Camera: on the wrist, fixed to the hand. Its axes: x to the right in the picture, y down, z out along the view.
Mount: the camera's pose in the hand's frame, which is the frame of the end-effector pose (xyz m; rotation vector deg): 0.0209 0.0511 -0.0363 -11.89 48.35 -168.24
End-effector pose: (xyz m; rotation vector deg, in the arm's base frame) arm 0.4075 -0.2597 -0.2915 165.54 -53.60 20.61
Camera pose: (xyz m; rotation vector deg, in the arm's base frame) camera 0.3868 -0.3075 -0.2508 45.74 138.86 31.61
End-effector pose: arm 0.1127 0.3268 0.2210 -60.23 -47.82 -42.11
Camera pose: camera 0.1742 0.3069 0.2073 -61.20 39.61 136.54
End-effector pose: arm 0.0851 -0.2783 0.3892 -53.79 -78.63 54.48
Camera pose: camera 0.1212 -0.2404 0.3489 53.63 -37.55 -93.09
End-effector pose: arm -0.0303 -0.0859 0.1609 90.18 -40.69 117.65
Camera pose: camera -0.0944 -0.1006 0.1670 5.95 66.70 -5.88
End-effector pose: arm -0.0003 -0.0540 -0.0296 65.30 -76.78 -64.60
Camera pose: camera 0.0320 -0.0702 0.0257 -100.95 -93.93 63.78
